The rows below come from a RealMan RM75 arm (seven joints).
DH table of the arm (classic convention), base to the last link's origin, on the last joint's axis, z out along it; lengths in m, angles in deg. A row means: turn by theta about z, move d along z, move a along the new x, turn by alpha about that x. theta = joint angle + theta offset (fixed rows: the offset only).
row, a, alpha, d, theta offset
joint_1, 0, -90, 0.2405, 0
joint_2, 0, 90, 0, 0
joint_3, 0, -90, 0.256, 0
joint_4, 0, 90, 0, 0
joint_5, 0, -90, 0.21, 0
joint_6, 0, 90, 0, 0
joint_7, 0, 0, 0.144, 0
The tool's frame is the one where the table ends.
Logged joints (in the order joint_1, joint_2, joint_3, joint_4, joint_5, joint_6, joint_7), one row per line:
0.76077, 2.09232, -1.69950, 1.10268, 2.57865, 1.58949, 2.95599
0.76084, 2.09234, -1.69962, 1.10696, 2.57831, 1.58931, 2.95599
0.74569, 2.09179, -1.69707, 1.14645, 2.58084, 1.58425, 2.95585
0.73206, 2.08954, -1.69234, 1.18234, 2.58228, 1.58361, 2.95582
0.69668, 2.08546, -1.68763, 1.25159, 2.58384, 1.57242, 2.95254
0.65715, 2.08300, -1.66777, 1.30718, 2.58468, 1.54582, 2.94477
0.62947, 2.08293, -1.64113, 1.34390, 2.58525, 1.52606, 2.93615
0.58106, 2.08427, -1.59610, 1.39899, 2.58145, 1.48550, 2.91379
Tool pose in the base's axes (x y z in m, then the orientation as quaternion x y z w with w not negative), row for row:
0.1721, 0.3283, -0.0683, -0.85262, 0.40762, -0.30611, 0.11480
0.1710, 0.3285, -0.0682, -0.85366, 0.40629, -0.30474, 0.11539
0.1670, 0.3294, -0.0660, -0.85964, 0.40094, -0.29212, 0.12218
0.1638, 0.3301, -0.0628, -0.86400, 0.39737, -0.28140, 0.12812
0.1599, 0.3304, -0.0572, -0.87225, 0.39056, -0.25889, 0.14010
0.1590, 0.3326, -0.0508, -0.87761, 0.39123, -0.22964, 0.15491
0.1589, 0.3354, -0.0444, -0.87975, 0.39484, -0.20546, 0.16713
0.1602, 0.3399, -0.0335, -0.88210, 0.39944, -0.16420, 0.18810
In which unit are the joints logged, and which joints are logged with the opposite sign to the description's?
The joints are logged in radians. Opposite sign: joint_4, joint_5, joint_6.
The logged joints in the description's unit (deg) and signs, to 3 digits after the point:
43.589, 119.881, -97.374, -63.179, -147.746, -91.071, 169.366
43.593, 119.882, -97.381, -63.424, -147.726, -91.061, 169.366
42.725, 119.851, -97.235, -65.687, -147.871, -90.771, 169.358
41.944, 119.722, -96.964, -67.743, -147.954, -90.734, 169.356
39.917, 119.488, -96.694, -71.711, -148.043, -90.093, 169.168
37.652, 119.347, -95.556, -74.896, -148.091, -88.569, 168.723
36.066, 119.343, -94.030, -77.000, -148.124, -87.437, 168.229
33.292, 119.420, -91.450, -80.156, -147.906, -85.113, 166.948

